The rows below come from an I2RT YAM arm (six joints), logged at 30 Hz.
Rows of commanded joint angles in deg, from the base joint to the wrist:
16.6, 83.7, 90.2, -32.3, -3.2, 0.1
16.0, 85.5, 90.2, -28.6, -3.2, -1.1
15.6, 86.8, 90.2, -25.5, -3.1, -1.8
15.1, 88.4, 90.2, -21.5, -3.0, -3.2
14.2, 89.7, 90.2, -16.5, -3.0, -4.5
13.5, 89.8, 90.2, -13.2, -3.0, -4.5
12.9, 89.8, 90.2, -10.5, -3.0, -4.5
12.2, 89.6, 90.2, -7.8, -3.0, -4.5
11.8, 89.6, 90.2, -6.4, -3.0, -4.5
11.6, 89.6, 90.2, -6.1, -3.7, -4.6
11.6, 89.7, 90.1, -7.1, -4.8, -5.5
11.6, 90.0, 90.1, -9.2, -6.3, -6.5
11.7, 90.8, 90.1, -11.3, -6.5, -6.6
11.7, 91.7, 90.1, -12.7, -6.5, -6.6
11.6, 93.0, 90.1, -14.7, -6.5, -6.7
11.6, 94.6, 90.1, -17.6, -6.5, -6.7
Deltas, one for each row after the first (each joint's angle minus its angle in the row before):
-0.6, 1.8, 0.0, 3.7, 0.0, -1.2
-0.4, 1.3, 0.0, 3.1, 0.1, -0.7
-0.5, 1.6, 0.0, 4.0, 0.1, -1.4
-0.9, 1.3, 0.0, 5.0, 0.0, -1.3
-0.7, 0.1, 0.0, 3.3, 0.0, 0.0
-0.6, 0.0, 0.0, 2.7, 0.0, 0.0
-0.7, -0.2, 0.0, 2.7, 0.0, 0.0
-0.4, 0.0, 0.0, 1.4, 0.0, 0.0
-0.2, 0.0, 0.0, 0.3, -0.7, -0.1
0.0, 0.1, -0.1, -1.0, -1.1, -0.9
0.0, 0.3, 0.0, -2.1, -1.5, -1.0
0.1, 0.8, 0.0, -2.1, -0.2, -0.1
0.0, 0.9, 0.0, -1.4, 0.0, 0.0
-0.1, 1.3, 0.0, -2.0, 0.0, -0.1
0.0, 1.6, 0.0, -2.9, 0.0, 0.0

